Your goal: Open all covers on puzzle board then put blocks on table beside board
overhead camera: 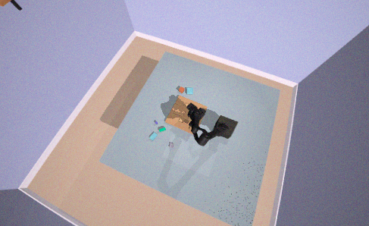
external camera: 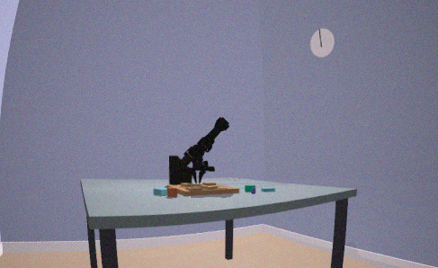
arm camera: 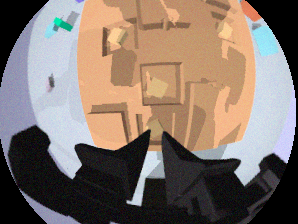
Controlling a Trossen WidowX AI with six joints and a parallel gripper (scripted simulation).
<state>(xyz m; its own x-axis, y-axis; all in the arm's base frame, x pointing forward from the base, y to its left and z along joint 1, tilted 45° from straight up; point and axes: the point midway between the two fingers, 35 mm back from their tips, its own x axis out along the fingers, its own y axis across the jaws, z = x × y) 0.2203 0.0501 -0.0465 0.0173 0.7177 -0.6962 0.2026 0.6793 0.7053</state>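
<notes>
The grey block lies 120 mm ahead of my gripper tip, 280 mm to the left of it and 20 mm below it. Round my gripper tip: small purple block 330 mm ahead, 150 mm to the left, 10 mm below; green block 250 mm ahead, 180 mm to the left, 10 mm below; orange block 250 mm ahead, 250 mm to the right, 10 mm below.
</notes>
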